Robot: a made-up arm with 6 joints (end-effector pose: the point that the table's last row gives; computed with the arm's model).
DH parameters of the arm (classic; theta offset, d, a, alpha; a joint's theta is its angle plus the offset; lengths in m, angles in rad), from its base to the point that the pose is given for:
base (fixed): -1.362 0 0.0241 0
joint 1: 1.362 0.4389 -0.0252 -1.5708
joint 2: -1.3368 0 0.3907 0
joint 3: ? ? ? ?
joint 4: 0 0.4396 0.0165 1.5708
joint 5: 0 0.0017 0.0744 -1.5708
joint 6: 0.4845 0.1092 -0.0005 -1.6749
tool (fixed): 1.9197 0.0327 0 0
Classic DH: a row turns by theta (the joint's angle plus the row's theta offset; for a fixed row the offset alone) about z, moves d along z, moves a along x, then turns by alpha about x.
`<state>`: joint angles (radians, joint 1 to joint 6).
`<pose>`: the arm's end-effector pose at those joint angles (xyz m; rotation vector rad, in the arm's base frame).
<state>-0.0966 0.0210 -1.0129 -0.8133 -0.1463 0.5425</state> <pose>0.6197 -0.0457 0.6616 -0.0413 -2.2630 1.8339</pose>
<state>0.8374 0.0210 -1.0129 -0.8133 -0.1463 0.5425</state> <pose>0.3883 0.4575 0.6616 -0.9464 1.9655 -1.7233</pose>
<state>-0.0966 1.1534 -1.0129 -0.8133 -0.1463 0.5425</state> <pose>0.4542 -0.0297 -0.0453 0.7900 -1.5004 1.1934</pose>
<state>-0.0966 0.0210 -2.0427 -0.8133 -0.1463 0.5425</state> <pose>0.4913 -0.0332 1.2003 0.8695 1.8714 -1.5395</pose>
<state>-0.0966 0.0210 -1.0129 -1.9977 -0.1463 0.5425</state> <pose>0.5775 -0.0110 0.5922 -0.5999 1.0502 -2.7510</pose>
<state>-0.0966 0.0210 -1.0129 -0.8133 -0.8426 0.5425</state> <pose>0.5895 -0.0073 0.7235 -0.0155 2.2973 -1.4487</pose>
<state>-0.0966 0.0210 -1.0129 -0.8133 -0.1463 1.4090</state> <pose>0.6099 -0.0278 0.6434 -0.3104 -2.5520 0.7073</pose>
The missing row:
joint 3: 1.3368 -0.0091 0.1016 -1.5708
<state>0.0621 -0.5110 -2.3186 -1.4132 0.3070 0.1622</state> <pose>-0.0820 -0.0059 1.3849 1.8028 0.8690 -1.7961</pose>
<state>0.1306 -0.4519 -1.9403 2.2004 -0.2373 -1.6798</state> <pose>0.2551 -0.1101 1.2055 0.7685 2.3987 -0.4021</pose>
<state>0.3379 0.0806 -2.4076 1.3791 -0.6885 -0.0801</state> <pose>0.4097 -0.0329 1.2135 0.6820 2.2716 0.9175</pose>
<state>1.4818 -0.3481 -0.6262 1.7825 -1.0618 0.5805</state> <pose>0.1690 0.3009 0.6238 -0.2489 -2.3964 -0.5304</pose>
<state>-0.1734 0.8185 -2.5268 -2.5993 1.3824 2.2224</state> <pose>0.7880 -0.2371 0.8527 2.1741 1.0394 -1.1496</pose>
